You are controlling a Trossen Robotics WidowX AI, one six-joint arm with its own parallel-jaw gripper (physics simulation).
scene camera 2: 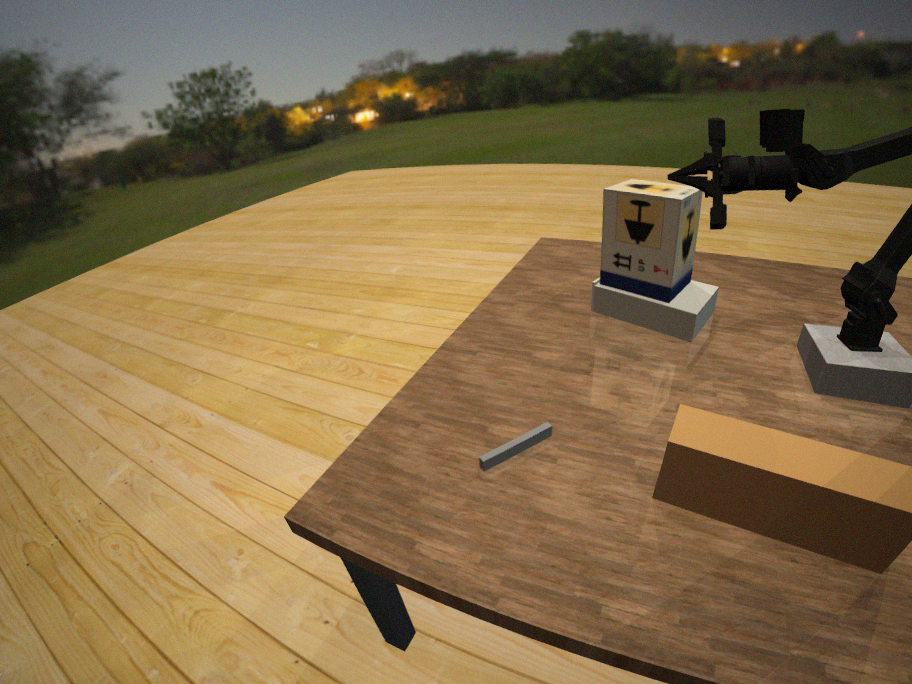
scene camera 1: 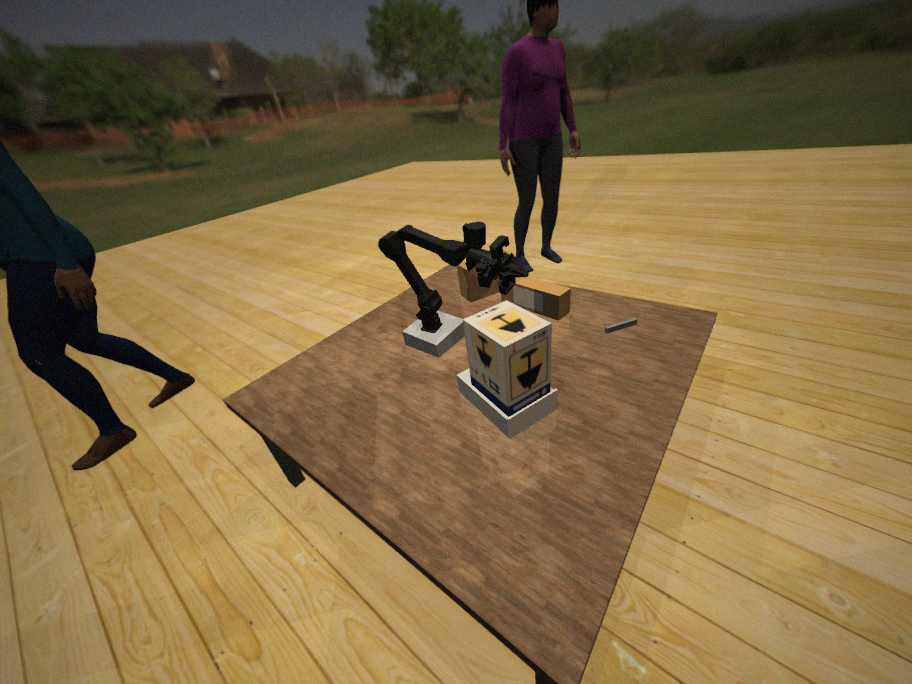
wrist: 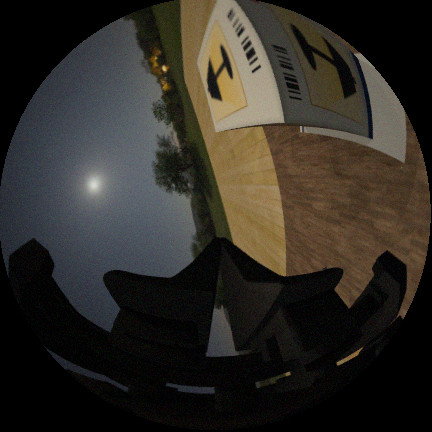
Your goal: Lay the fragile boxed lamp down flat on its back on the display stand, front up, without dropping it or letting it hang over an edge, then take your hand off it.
My gripper (scene camera 2: 667, 177) is shut, with nothing in its grasp. The table carries a small grey bar (scene camera 2: 544, 431). I also see a stand (scene camera 2: 683, 318).
My gripper shows as well in scene camera 1 (scene camera 1: 527, 274) and in the wrist view (wrist: 218, 242). The stand is seen too in scene camera 1 (scene camera 1: 511, 426) and in the wrist view (wrist: 385, 138).
